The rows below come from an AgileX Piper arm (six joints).
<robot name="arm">
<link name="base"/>
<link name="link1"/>
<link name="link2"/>
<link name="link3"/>
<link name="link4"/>
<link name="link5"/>
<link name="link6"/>
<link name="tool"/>
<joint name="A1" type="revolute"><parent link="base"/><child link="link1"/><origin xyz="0 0 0.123" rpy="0 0 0"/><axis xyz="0 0 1"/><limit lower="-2.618" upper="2.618"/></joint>
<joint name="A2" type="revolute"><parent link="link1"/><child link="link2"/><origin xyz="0 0 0" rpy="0 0 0"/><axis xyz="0 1 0"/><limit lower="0" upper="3.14"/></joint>
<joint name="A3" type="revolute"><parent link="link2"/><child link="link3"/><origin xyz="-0.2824 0 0.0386" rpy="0 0 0"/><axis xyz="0 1 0"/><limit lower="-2.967" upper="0"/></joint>
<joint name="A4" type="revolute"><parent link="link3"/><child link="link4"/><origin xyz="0.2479 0 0.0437" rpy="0 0 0"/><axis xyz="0.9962 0 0.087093"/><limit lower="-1.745" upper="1.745"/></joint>
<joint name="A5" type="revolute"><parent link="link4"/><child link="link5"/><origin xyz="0 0 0" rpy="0 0 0"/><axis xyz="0 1 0"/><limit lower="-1.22" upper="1.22"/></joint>
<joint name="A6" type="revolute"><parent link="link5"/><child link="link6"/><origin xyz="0.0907 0 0.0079" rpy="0 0 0"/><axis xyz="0.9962 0 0.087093"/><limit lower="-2.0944" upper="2.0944"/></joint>
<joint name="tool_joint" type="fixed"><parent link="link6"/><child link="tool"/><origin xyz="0 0 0" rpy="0 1.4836 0"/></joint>
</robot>
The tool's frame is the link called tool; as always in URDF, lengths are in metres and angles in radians.
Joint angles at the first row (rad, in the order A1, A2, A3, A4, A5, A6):
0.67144, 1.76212, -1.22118, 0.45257, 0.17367, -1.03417
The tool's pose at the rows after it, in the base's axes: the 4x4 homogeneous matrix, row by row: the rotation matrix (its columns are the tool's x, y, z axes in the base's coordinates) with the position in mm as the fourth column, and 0 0 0 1 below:
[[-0.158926, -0.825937, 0.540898, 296.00], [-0.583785, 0.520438, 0.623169, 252.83], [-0.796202, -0.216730, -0.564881, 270.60], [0, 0, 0, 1]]
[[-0.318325, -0.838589, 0.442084, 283.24], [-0.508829, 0.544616, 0.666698, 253.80], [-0.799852, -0.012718, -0.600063, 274.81], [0, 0, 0, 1]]
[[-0.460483, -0.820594, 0.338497, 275.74], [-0.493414, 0.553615, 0.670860, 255.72], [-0.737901, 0.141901, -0.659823, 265.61], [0, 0, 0, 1]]
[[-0.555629, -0.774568, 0.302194, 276.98], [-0.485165, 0.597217, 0.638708, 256.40], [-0.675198, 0.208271, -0.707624, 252.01], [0, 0, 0, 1]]
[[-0.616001, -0.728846, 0.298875, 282.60], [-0.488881, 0.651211, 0.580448, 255.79], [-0.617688, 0.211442, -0.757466, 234.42], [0, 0, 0, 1]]
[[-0.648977, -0.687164, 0.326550, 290.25], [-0.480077, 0.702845, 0.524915, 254.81], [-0.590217, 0.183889, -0.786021, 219.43], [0, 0, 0, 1]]
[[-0.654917, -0.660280, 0.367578, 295.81], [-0.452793, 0.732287, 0.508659, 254.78], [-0.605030, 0.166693, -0.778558, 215.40], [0, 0, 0, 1]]
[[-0.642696, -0.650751, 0.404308, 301.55], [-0.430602, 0.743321, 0.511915, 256.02], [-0.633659, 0.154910, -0.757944, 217.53], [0, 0, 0, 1]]
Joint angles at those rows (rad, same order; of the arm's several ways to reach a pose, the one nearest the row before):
0.67144, 1.70190, -1.22120, 0.62311, 0.26243, -0.97750
0.67143, 1.67820, -1.22118, 0.71493, 0.38624, -0.88553
0.67145, 1.69029, -1.22119, 0.72105, 0.49679, -0.76322
0.67145, 1.71958, -1.22121, 0.66831, 0.52776, -0.63458
0.67143, 1.76003, -1.22117, 0.56693, 0.52360, -0.50341
0.67143, 1.79763, -1.22118, 0.45932, 0.48790, -0.38340
0.67143, 1.81171, -1.22116, 0.40964, 0.43980, -0.32063
0.66921, 1.81927, -1.23329, 0.39444, 0.40292, -0.30397

